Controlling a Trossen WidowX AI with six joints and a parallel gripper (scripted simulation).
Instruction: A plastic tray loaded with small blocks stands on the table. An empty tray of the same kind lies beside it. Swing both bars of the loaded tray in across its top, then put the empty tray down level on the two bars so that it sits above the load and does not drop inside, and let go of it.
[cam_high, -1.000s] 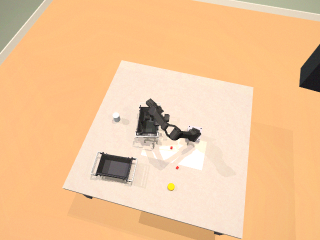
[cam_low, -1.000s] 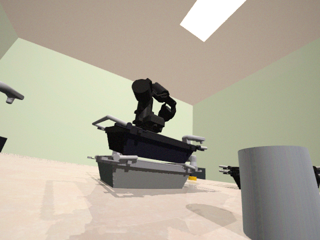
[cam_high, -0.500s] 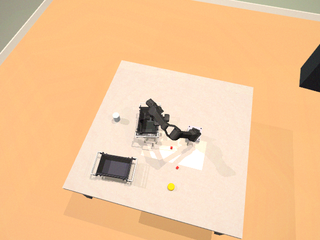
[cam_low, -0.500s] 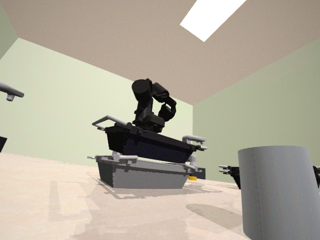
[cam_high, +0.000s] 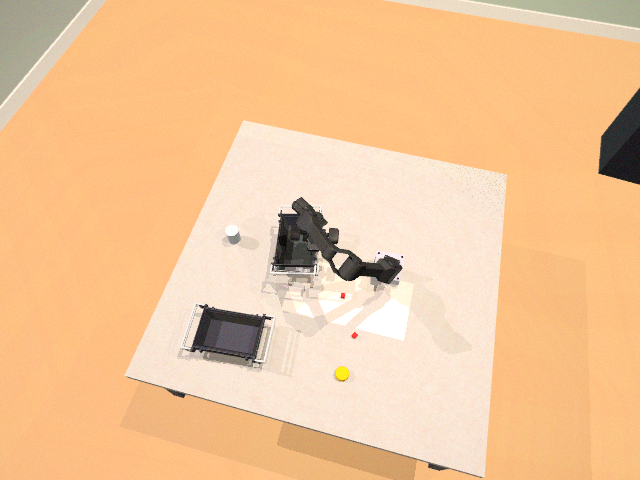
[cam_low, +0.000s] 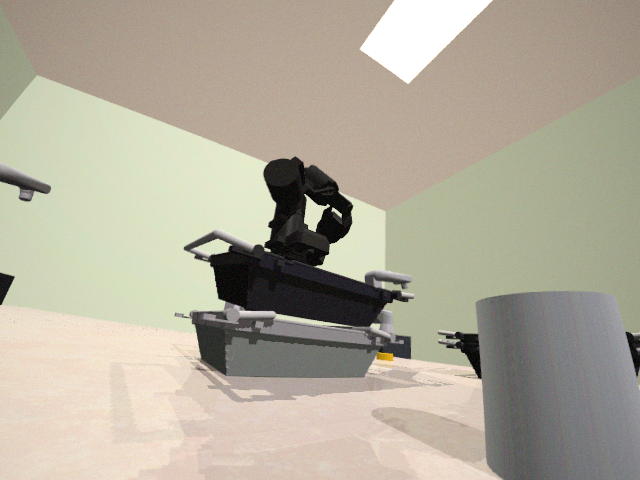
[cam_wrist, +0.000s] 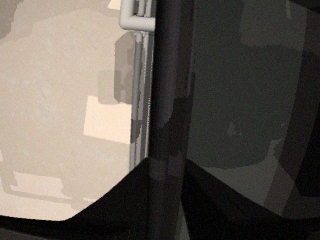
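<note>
Now: gripper tip 60 mm short of the dark tray, 20 mm to the right of it and 20 mm below it. The rest, counted from my gripper tip: yellow disc: 430 mm to the left, 270 mm behind, 80 mm below.
</note>
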